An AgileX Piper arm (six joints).
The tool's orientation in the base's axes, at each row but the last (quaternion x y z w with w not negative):
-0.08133 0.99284 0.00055 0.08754
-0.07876 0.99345 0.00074 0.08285
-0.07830 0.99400 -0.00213 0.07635
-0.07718 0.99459 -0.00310 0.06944
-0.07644 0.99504 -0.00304 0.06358
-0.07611 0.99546 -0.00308 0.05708
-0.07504 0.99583 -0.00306 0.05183
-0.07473 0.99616 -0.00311 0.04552
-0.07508 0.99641 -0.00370 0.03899
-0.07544 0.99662 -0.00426 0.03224
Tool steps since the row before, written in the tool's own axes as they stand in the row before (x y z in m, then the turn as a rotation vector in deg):
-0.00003 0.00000 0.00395 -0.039 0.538 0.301
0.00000 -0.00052 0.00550 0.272 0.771 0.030
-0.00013 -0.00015 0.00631 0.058 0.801 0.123
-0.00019 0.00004 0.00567 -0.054 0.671 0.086
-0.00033 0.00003 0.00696 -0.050 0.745 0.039
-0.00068 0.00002 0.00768 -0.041 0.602 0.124
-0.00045 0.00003 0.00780 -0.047 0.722 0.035
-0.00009 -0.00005 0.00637 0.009 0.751 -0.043
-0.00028 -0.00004 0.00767 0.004 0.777 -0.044
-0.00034 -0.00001 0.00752 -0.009 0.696 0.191
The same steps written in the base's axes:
0.00072 0.00007 -0.00388 0.003 0.542 -0.297
0.00099 -0.00043 -0.00542 -0.381 0.719 -0.083
0.00111 -0.00008 -0.00621 -0.162 0.783 -0.143
0.00097 0.00009 -0.00559 -0.038 0.672 -0.089
0.00120 0.00011 -0.00686 -0.059 0.744 -0.044
0.00154 0.00014 -0.00755 -0.037 0.602 -0.127
0.00125 0.00011 -0.00771 -0.058 0.721 -0.040
0.00068 -0.00003 -0.00633 -0.124 0.741 0.032
0.00088 -0.00001 -0.00762 -0.123 0.768 0.033
0.00083 0.00001 -0.00748 -0.083 0.689 -0.199

